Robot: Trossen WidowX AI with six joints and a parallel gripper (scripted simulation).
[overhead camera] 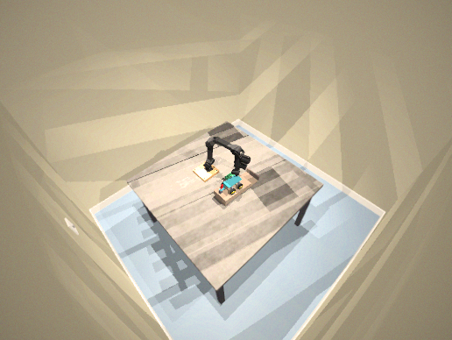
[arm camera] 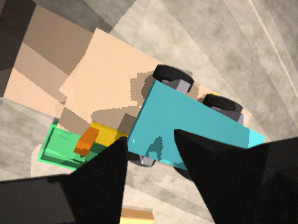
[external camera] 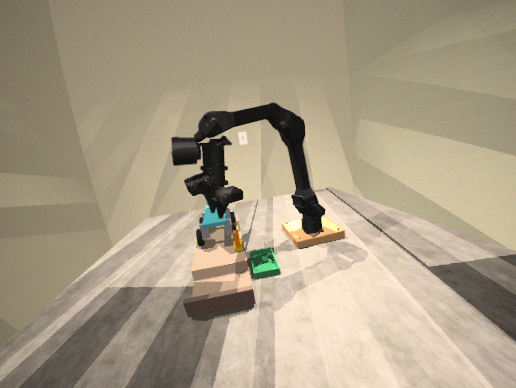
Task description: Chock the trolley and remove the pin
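Right now my gripper tip is 1 cm short of the red-headed stop pin, 17 cm to the left of it and 4 cm above it. The rest, counted from my gripper tip: yellow chock 5 cm behind, 1 cm to the left, 8 cm below; then tan ramp 2 cm ahead, 6 cm to the right, 12 cm below; then trolley 2 cm ahead, 7 cm to the right, 5 cm below.
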